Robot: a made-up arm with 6 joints. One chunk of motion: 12 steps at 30 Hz.
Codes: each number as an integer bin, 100 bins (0 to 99) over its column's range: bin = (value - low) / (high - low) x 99, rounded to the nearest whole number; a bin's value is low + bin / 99 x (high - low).
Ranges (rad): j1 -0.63..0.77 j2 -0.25..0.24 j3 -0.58..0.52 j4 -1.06..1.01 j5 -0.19..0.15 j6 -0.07..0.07
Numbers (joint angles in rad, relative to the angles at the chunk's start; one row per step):
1: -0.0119 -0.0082 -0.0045 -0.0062 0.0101 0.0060
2: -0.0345 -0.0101 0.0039 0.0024 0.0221 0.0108
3: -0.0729 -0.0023 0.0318 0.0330 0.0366 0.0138
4: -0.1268 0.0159 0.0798 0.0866 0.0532 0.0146
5: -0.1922 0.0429 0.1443 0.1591 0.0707 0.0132
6: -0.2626 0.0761 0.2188 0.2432 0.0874 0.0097
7: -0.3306 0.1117 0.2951 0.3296 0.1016 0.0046
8: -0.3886 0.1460 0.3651 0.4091 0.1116 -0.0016
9: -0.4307 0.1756 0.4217 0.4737 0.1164 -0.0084
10: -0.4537 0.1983 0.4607 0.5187 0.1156 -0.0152
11: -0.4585 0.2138 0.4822 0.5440 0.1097 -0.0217
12: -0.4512 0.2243 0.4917 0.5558 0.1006 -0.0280
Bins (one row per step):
1: 44 49 52 50 58 54
2: 42 48 53 51 62 57
3: 39 50 55 52 66 59
4: 36 54 59 55 71 60
5: 31 59 65 58 76 59
6: 26 66 72 62 81 56
7: 21 73 79 66 85 53
8: 17 80 85 70 88 48
9: 14 86 90 73 89 44
10: 12 91 94 76 89 39
11: 12 94 96 77 87 34
12: 13 96 96 77 85 30

